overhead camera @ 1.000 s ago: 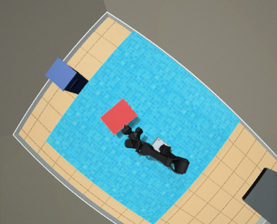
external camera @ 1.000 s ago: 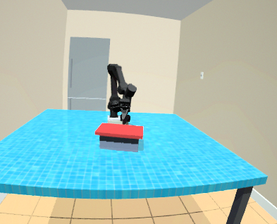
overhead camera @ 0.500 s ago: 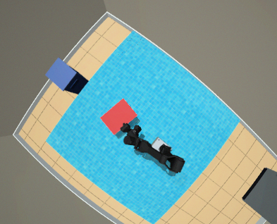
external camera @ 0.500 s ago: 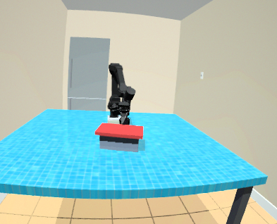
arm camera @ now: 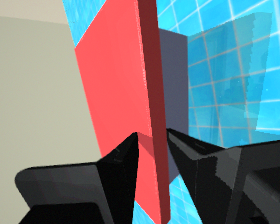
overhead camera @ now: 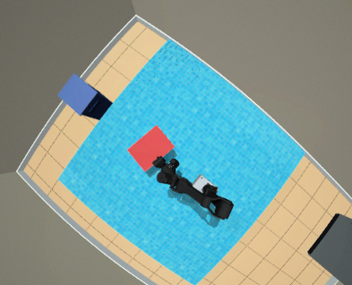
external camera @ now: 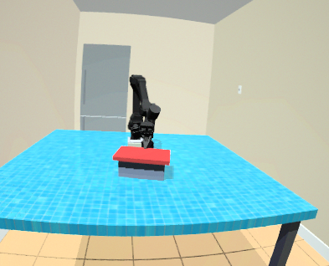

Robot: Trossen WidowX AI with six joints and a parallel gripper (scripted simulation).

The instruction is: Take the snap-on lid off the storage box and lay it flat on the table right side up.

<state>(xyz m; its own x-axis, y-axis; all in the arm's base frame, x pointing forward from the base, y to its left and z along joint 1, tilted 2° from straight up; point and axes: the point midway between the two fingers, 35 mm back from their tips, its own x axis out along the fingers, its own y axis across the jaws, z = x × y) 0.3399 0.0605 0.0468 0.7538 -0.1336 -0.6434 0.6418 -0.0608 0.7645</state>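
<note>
Right now the red lid is 70 mm ahead of my gripper tip and 10 mm to the right of it. Round my gripper tip: storage box 70 mm ahead, 40 mm below, 10 mm to the right.
</note>
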